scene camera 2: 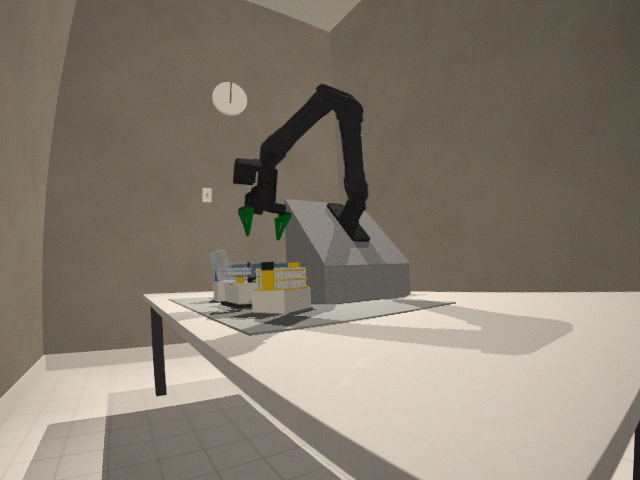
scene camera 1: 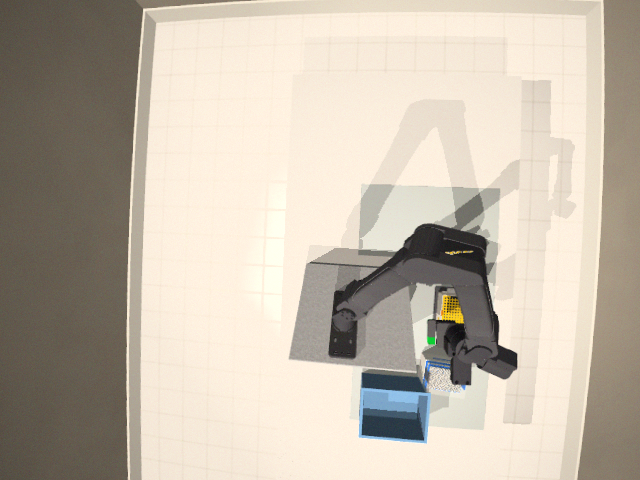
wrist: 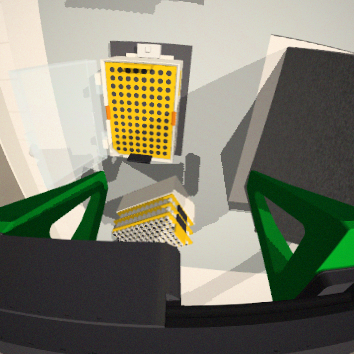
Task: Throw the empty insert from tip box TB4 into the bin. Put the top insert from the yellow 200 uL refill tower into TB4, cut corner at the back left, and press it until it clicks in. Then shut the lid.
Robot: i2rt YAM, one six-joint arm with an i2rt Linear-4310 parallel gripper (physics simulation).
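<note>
Tip box TB4 point(wrist: 104, 92) point(scene camera 2: 239, 294) stands on a dark base with its clear lid point(wrist: 57, 120) open to the left in the wrist view. The yellow insert point(wrist: 142, 110) point(scene camera 1: 452, 308) sits in it and its holes show dark, without tips. The yellow refill tower point(wrist: 145, 227) point(scene camera 2: 281, 279), stacked inserts with tips, stands turned at an angle below the box in the wrist view; the arm hides it in scene camera 1. My gripper point(wrist: 176, 178) point(scene camera 2: 263, 237) is open and empty, high above the boxes. The blue bin point(scene camera 1: 428, 415) stands at the bottom in scene camera 1.
A blue-framed tip rack point(scene camera 1: 444, 379) stands near the bin in scene camera 1. The grey sloped pedestal point(scene camera 1: 379, 315) point(scene camera 2: 367, 281) point(wrist: 310, 125) carries the arm and rises beside the boxes. The boxes stand on a pale green mat point(scene camera 1: 392, 206) point(scene camera 2: 361, 312).
</note>
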